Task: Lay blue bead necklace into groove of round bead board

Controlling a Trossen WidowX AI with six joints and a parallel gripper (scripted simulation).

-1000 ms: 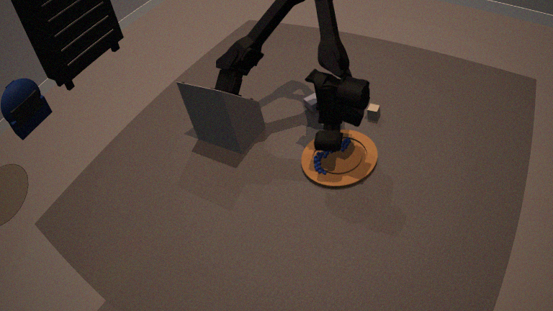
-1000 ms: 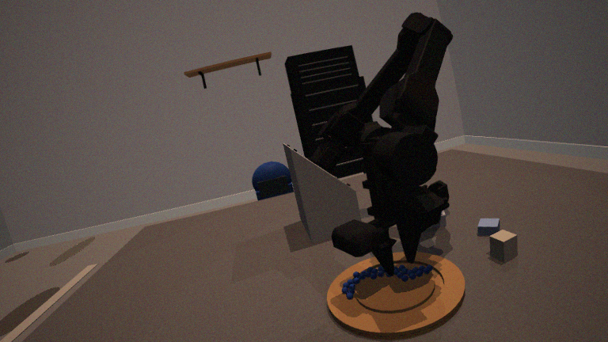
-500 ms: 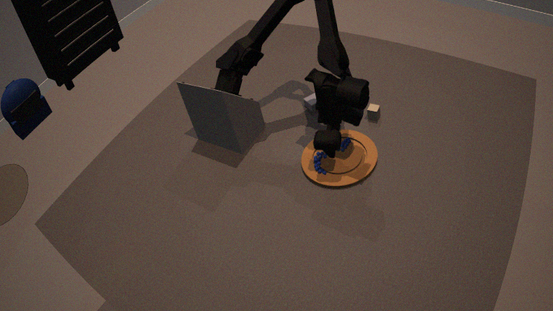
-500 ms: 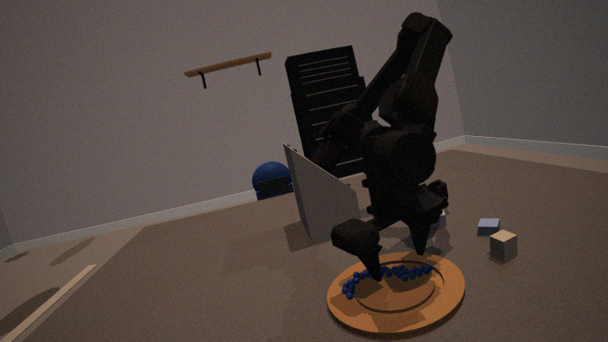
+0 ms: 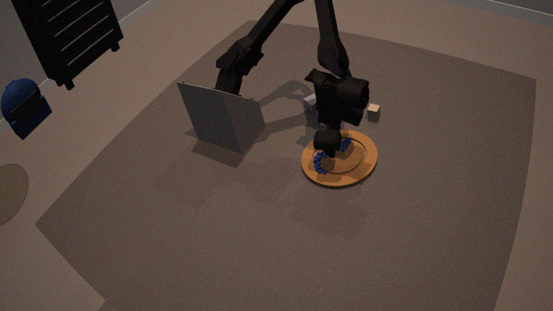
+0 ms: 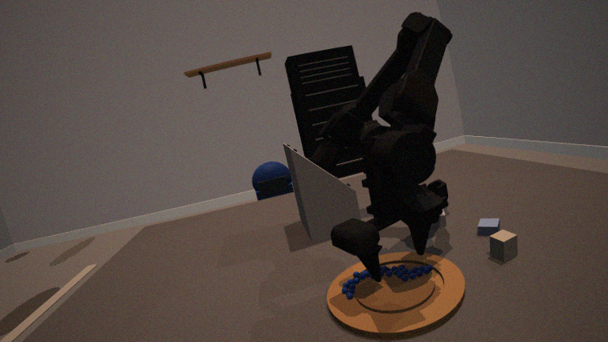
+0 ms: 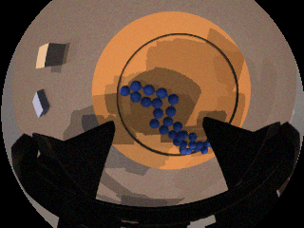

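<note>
The tan cube lies 3 cm ahead of my gripper tip and 16 cm to the left of it. The rest, counted from my gripper tip: white block (16 cm behind, 14 cm to the left, 1 cm below); pale blue block (5 cm behind, 20 cm to the left, 1 cm below).
</note>
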